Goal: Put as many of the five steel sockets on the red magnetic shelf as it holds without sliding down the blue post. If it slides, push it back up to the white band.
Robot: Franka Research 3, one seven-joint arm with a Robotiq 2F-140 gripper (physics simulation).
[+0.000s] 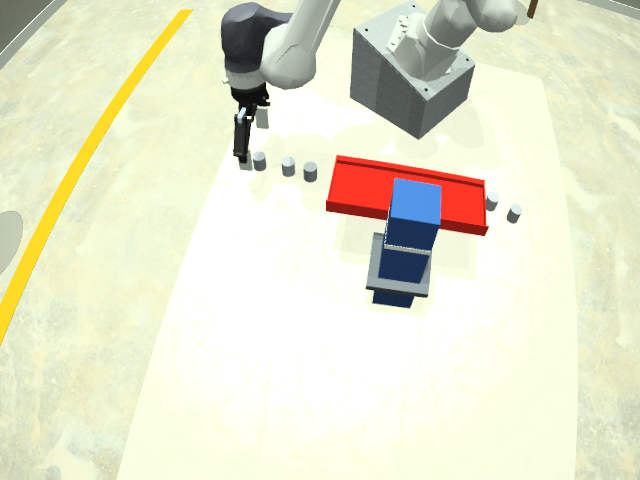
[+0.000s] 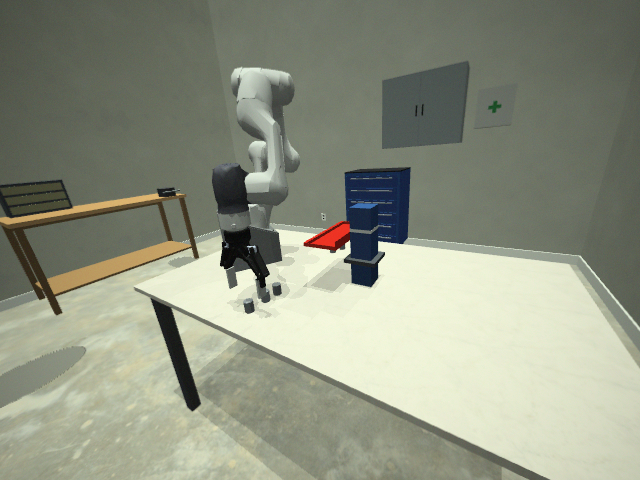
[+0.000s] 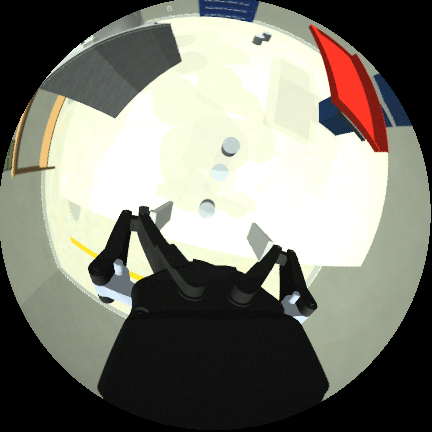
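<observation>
The red shelf (image 1: 361, 188) (image 2: 329, 237) (image 3: 346, 82) is mounted high on the blue post (image 1: 416, 201) (image 2: 363, 245) (image 3: 331, 118), near the white band (image 2: 364, 230). No socket shows on its visible surface. Three steel sockets stand in a row on the table left of the shelf: the outer socket (image 1: 259, 161) (image 2: 248, 305) (image 3: 207, 208), the middle socket (image 1: 287, 166) (image 3: 219, 172) and the inner socket (image 1: 310, 172) (image 2: 277, 288) (image 3: 230, 146). Two more sockets, one (image 1: 492, 201) and another (image 1: 513, 213), stand at the right. My gripper (image 1: 253, 139) (image 2: 246, 283) (image 3: 210, 220) is open and empty, low beside the outer socket.
A grey collar (image 1: 398, 285) (image 2: 364, 258) surrounds the post below the shelf. The grey robot base block (image 1: 382, 85) (image 3: 117, 70) stands behind the row. The white table (image 1: 310, 361) (image 2: 439, 320) has its left edge close to the outer socket.
</observation>
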